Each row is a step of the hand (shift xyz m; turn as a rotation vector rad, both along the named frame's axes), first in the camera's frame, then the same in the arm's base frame.
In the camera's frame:
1: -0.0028 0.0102 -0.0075 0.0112 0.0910 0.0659
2: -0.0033 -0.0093 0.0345 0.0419 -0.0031 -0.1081
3: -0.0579 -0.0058 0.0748 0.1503 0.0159 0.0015
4: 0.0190 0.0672 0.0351 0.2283 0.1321 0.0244
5: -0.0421 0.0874 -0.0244 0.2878 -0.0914 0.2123
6: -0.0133 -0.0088 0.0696 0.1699 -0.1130 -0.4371
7: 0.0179 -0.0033 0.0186 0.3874 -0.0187 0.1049
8: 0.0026 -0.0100 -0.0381 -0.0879 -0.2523 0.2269
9: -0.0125 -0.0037 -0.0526 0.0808 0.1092 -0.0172
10: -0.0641 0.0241 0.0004 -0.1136 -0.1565 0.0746
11: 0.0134 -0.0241 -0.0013 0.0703 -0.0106 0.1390
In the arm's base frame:
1: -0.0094 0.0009 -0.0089 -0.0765 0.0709 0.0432
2: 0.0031 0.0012 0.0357 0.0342 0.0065 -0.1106
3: -0.0324 -0.0325 0.0829 0.0663 0.1332 -0.0266
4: -0.0496 0.0580 0.0171 0.0078 0.2616 -0.0410
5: -0.0939 0.0025 -0.0344 0.2115 0.2461 0.1759
6: -0.0057 0.0018 0.0712 0.2234 -0.0232 -0.4269
7: 0.0107 0.0178 0.0157 0.2124 0.3386 0.0410
8: 0.0131 -0.0122 -0.0352 0.1463 -0.1427 0.2848
9: 0.0010 -0.0252 -0.0479 -0.0476 0.1173 -0.0522
10: -0.0544 -0.0412 0.0061 0.0651 -0.1539 0.1226
11: 0.0275 -0.0012 0.0014 0.0342 0.0875 0.1247

